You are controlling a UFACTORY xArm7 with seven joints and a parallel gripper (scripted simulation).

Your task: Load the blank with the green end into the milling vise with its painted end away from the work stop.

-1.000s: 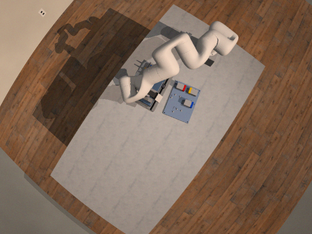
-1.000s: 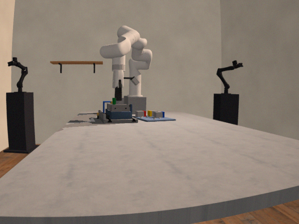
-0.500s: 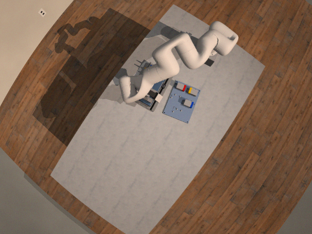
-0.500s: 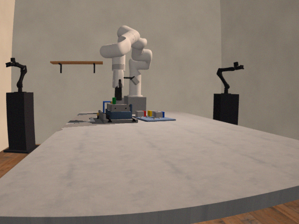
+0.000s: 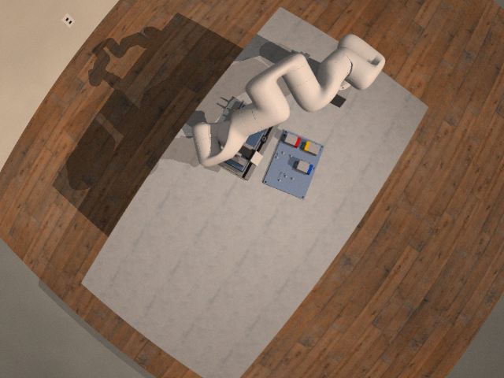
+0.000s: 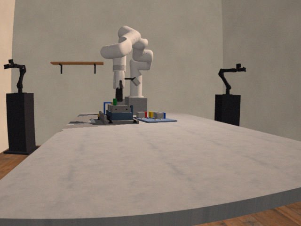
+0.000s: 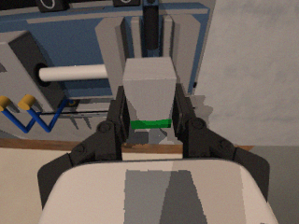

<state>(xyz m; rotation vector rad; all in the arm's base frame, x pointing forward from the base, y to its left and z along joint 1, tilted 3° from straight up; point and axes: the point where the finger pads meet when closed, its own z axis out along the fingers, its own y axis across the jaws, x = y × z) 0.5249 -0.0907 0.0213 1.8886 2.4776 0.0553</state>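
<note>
My gripper is now 2 cm above the green-ended blank. Also, from my hand: milling vise 10 cm below, 7 cm behind, 1 cm to the right; then fixed jaw 6 cm below, 3 cm ahead, 1 cm to the left; then work stop rod 5 cm to the left, 5 cm below, 1 cm behind.
</note>
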